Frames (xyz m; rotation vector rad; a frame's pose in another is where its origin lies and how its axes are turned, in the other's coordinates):
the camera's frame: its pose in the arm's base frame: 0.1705 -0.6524 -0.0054 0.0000 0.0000 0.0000
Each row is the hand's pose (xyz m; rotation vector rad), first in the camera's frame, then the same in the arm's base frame.
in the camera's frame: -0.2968 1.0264 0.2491 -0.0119 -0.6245 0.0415
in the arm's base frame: -0.1263 0.3740 0.2437 -0.0119 -0.6245 0.0415
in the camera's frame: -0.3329 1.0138 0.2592 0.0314 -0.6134 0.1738
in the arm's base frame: -0.1624 0.3614 0.2538 0.0314 -0.6134 0.1738
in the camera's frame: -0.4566 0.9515 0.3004 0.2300 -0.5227 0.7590
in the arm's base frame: -0.2861 0.2991 0.2950 0.2300 -0.5227 0.7590
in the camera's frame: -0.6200 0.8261 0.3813 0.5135 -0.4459 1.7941
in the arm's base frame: -0.4495 0.1737 0.3759 0.5135 -0.4459 1.7941
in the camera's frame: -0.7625 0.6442 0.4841 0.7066 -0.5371 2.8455
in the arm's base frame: -0.5920 -0.0082 0.4787 0.7066 -0.5371 2.8455
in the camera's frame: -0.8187 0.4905 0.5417 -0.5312 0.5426 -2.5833
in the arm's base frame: -0.6482 -0.1619 0.5363 -0.5312 0.5426 -2.5833
